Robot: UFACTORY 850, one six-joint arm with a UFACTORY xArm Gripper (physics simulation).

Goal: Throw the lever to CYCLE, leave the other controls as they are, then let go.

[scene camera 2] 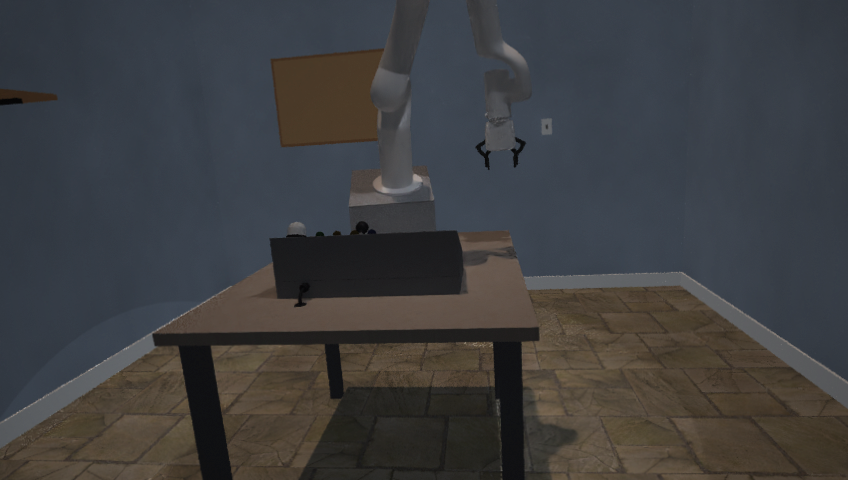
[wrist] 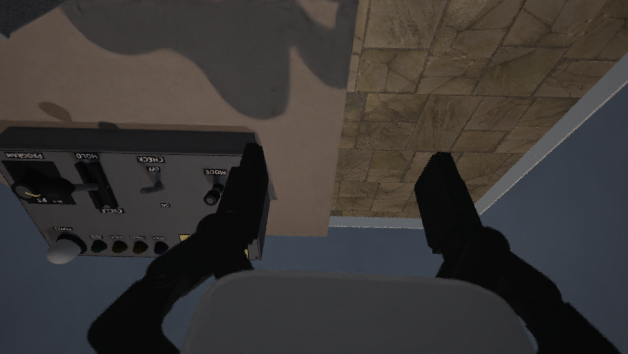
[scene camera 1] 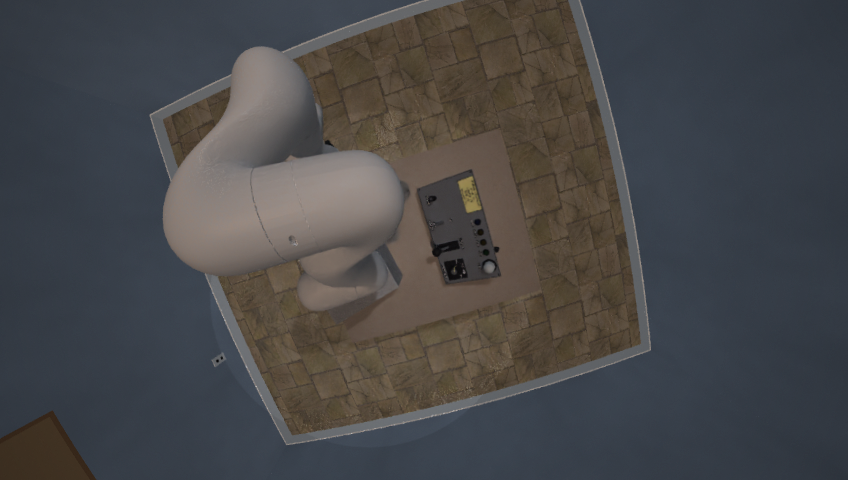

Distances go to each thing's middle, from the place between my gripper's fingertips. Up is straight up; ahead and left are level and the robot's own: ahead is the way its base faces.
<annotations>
I see my gripper 200 mm short of the black-knobbed lever (wrist: pixel 56 188), 480 mm to the left of it and 160 mm above it. Round my hand: grey control panel (scene camera 2: pixel 430 262): 330 mm ahead, 440 mm to the right, 190 mm below.
</annotations>
